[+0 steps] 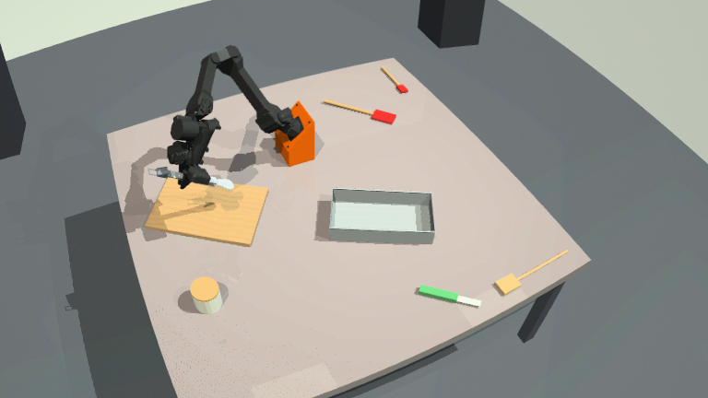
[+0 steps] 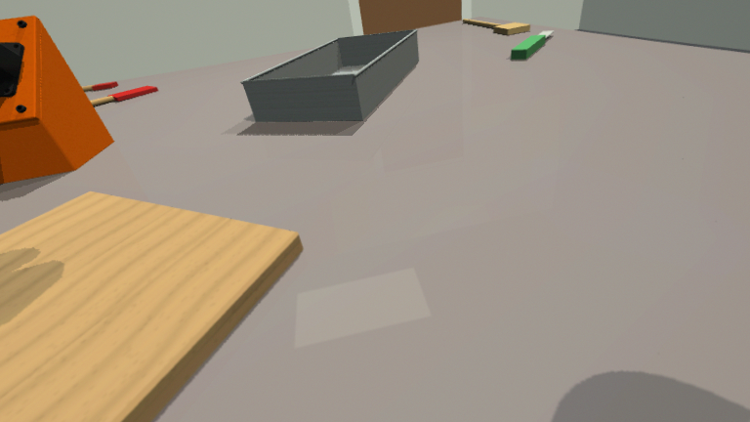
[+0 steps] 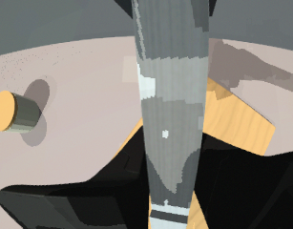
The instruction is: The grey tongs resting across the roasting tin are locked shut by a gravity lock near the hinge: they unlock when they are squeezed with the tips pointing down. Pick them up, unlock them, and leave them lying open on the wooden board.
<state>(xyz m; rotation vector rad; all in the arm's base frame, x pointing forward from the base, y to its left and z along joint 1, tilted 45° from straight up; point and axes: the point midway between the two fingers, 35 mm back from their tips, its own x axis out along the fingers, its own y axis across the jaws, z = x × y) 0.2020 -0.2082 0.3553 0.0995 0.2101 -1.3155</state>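
Right now my gripper tip is 6 cm past the wooden board, 7 cm to the right of it and 16 cm above it. From my gripper tip the other things lie so: green-handled tool: 50 cm ahead, 64 cm to the left, 16 cm below; cork-lidded jar: 30 cm ahead, 14 cm below; grey roasting tin: 16 cm ahead, 57 cm to the left, 14 cm below.
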